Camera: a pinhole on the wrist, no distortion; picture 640 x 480 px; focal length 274.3 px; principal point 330.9 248.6 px. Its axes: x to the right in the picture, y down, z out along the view. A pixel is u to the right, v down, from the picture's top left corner.
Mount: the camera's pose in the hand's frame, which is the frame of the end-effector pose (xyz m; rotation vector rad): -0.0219 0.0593 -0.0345 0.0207 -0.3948 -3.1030
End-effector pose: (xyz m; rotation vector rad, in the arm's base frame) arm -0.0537 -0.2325 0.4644 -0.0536 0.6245 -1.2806
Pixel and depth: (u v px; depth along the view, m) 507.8 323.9 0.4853
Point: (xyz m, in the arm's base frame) 0.1529 -0.0498 0.9727
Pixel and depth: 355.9 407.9 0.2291
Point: 0.0308 -0.2620 0.6710
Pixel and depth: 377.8 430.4 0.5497
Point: 0.0631 -0.3489 1.0622
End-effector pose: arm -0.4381 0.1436 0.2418 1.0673 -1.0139 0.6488
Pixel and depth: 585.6 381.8 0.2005
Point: -0.6004 -0.0138 0.0801
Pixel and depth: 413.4 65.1 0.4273
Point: -0.9821 0.0300 0.3126
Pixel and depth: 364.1 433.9 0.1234
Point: -0.4988 0.0503 0.2251
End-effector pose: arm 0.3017 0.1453 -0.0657 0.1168 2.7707 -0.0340
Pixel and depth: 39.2 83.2 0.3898
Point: 0.0818 0.5528 -0.4768
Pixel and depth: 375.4 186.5 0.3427
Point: 0.4975 0.3466 -0.2960
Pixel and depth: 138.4 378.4 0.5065
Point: 0.1790 0.1100 -0.6688
